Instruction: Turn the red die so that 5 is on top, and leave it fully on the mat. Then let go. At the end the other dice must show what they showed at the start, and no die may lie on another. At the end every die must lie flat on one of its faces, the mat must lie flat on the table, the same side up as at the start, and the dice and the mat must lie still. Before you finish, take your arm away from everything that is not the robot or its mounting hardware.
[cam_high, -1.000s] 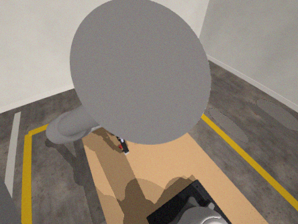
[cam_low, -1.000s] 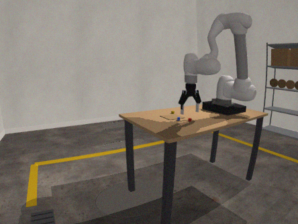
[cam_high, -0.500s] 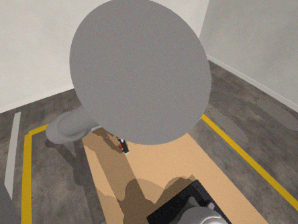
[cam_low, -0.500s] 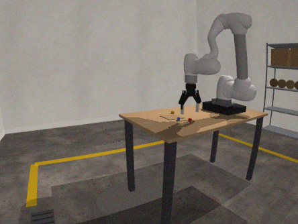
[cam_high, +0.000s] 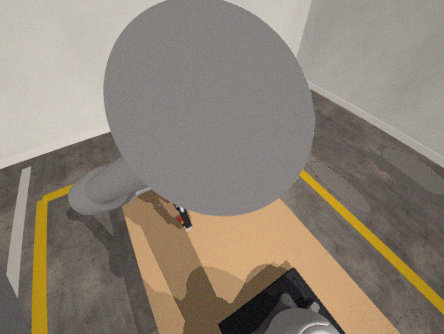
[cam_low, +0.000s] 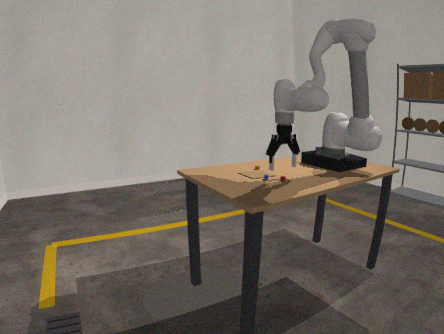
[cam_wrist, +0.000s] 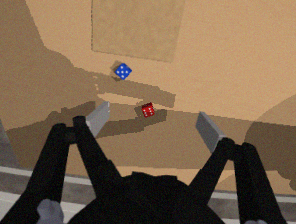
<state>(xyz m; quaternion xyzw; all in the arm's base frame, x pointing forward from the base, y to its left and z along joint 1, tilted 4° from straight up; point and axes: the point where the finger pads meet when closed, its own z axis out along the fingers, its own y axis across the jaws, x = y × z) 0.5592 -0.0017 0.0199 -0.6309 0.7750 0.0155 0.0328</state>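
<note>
Now: hand 10 mm short of the red die, 10 mm to the right of it and 50 mm above it. Also, from my hand: tan mat (10 mm ahead, 160 mm to the right, 60 mm below); yellow die (90 mm behind, 240 mm to the right, 50 mm below); blue die (50 mm ahead, 70 mm to the right, 50 mm below).
</note>
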